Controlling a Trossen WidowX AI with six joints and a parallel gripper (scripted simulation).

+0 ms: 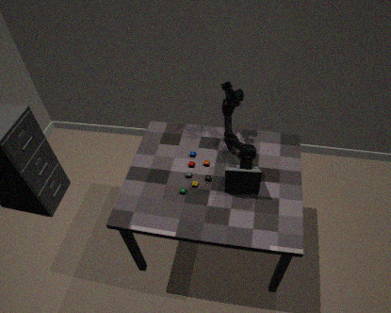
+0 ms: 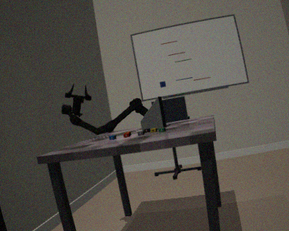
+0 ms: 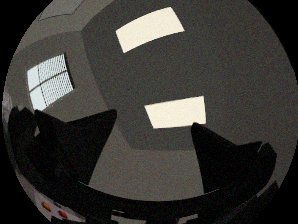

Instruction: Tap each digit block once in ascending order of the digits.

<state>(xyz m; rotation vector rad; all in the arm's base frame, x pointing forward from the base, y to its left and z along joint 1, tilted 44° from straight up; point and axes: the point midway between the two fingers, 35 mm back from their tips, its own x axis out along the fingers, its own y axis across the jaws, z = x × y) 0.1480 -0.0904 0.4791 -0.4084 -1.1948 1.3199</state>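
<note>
My gripper tip is now 9 cm short of the yellow block, 51 cm to the right of it and 38 cm above it. Also, from my gripper tip: blue block (18 cm ahead, 27 cm to the left, 38 cm below); red block (16 cm ahead, 36 cm to the left, 38 cm below); orange block (7 cm ahead, 33 cm to the left, 38 cm below).
</note>
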